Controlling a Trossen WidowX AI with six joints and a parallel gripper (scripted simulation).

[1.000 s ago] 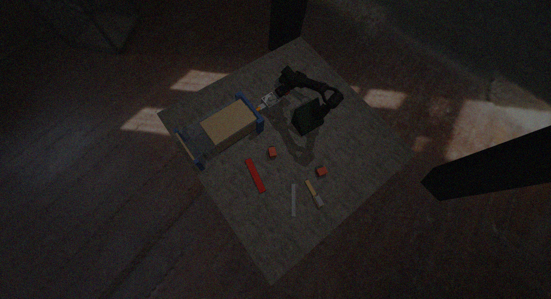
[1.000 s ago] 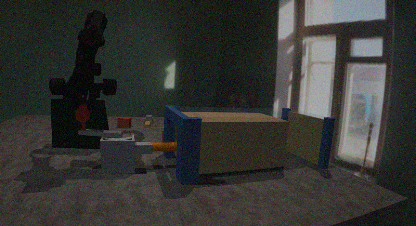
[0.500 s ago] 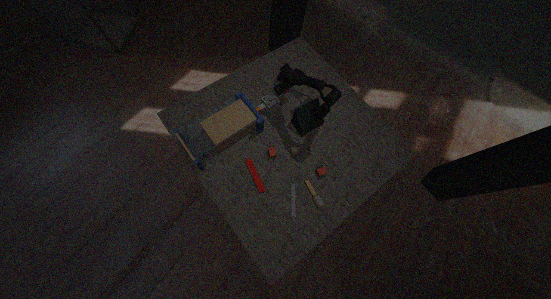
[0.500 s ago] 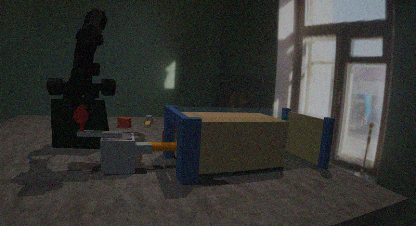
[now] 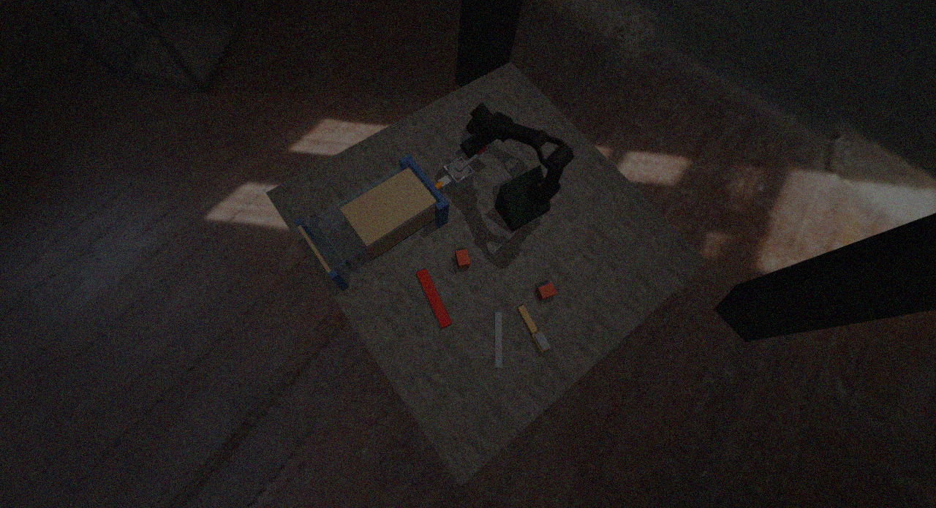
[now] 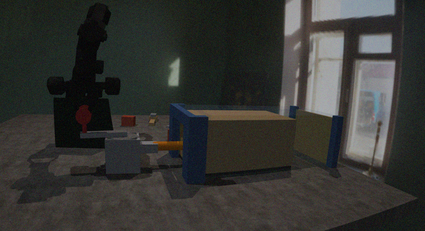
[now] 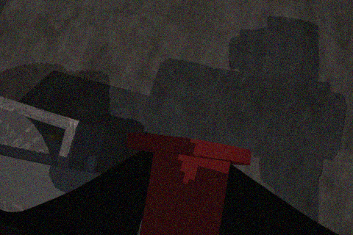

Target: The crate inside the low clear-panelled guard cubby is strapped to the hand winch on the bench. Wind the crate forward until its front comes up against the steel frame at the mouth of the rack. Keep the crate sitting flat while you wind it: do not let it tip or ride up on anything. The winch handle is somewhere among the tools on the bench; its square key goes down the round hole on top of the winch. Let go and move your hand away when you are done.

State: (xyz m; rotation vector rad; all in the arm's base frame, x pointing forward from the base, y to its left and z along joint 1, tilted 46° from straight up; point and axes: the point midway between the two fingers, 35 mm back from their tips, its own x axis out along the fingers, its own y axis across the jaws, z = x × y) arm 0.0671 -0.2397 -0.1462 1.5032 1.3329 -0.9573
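Right now my gripper tip is 40 mm short of the crank handle, 40 mm above it and 30 mm to the right of it. The rest, counted from my gripper tip: blue frame: 260 mm ahead, 40 mm below, 30 mm to the left; grey winch: 110 mm below, 80 mm ahead, 30 mm to the left; red knob: 20 mm to the left, 10 mm below.
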